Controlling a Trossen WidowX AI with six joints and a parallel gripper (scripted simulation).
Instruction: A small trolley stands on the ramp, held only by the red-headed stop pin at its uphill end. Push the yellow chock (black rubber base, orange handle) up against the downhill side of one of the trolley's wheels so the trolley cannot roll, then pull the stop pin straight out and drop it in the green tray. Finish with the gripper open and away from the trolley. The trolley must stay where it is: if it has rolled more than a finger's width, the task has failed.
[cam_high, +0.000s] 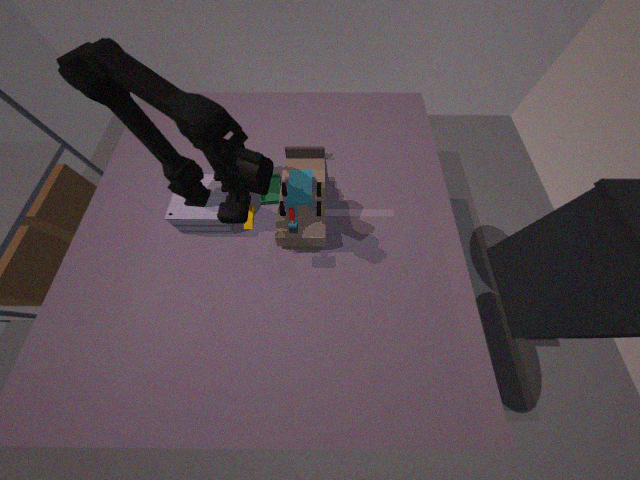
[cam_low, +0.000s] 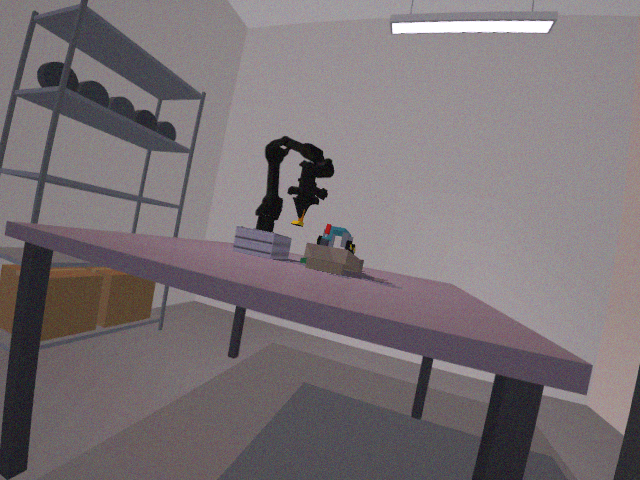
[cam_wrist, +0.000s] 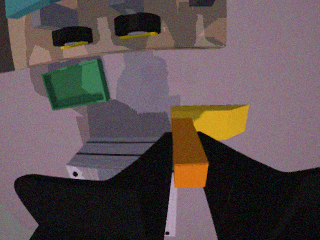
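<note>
Now: gripper tip 120 mm short of the red-headed stop pin, 40 mm above it and 10 mm to the left of it. The rest, counted from my gripper tip: tan ramp 130 mm below, 130 mm ahead, 90 mm to the left; yellow chock 20 mm to the right, 10 mm below; blue trolley 130 mm ahead, 90 mm to the left, 60 mm below.
</note>
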